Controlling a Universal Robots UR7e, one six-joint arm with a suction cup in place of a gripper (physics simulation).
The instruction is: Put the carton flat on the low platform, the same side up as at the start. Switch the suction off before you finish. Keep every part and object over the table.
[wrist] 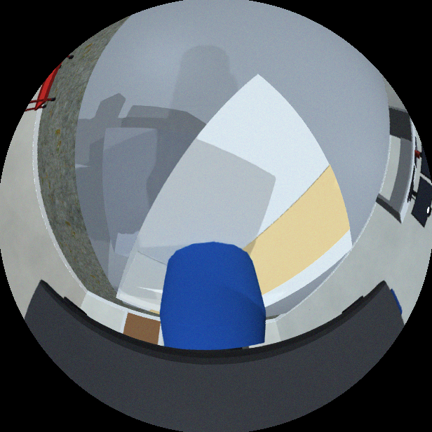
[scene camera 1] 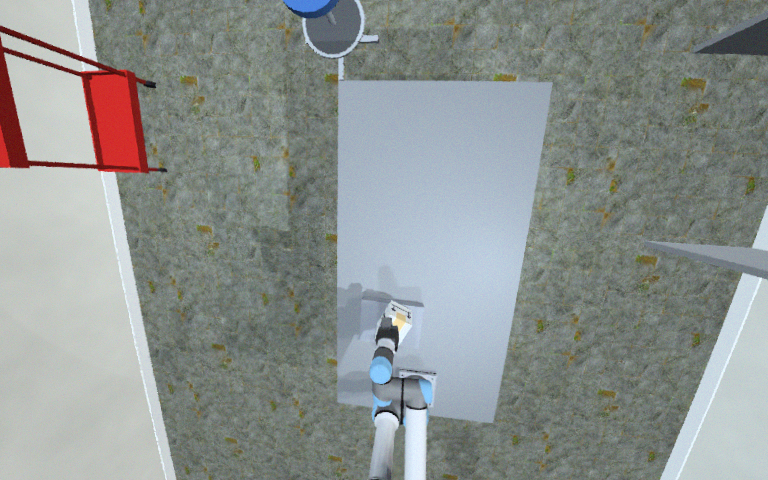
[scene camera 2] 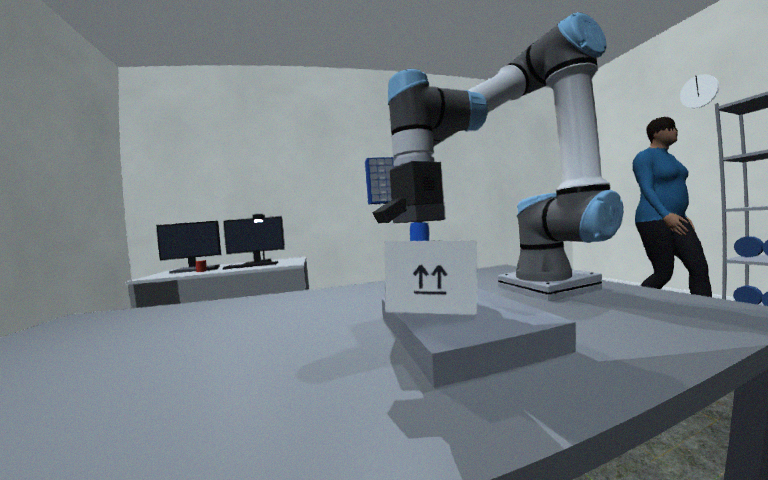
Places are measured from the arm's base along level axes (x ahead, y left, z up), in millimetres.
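Pixels of known places: hand, its tool point: [scene camera 2: 419,246]; arm's base, origin of its link: [scene camera 2: 543,275].
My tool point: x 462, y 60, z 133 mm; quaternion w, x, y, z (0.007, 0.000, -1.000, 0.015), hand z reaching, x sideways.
Note:
Ahead of a thing's pixels: the offset from my tool point to its top centre. Level surfaces: height alone.
The white carton {dx -24, dy -6, dz +17 mm} [scene camera 1: 403,333] [scene camera 2: 430,304] [wrist: 295,125], with a tan tape strip on top, hangs upright and level under my suction gripper [scene camera 1: 387,332] [scene camera 2: 419,232] [wrist: 213,295]. Its two printed arrows point up in the second scene view. The blue cup meets the carton's top and holds it. The low grey platform {dx -65, dy +22, dz -126 mm} [scene camera 1: 369,316] [scene camera 2: 504,362] [wrist: 125,190] lies below the carton, which is turned at an angle to it. The carton's bottom is at or very close to the platform's top; whether they touch cannot be told. Part of the platform is hidden behind the carton.
The platform stands on the grey table {dz -174 mm} [scene camera 1: 441,169] [scene camera 2: 226,384], near the robot's base [scene camera 2: 549,283]. Off the table are a red stepladder [scene camera 1: 116,121], a desk with two monitors [scene camera 2: 253,233], a person [scene camera 2: 662,181] and a shelf unit [scene camera 2: 722,198].

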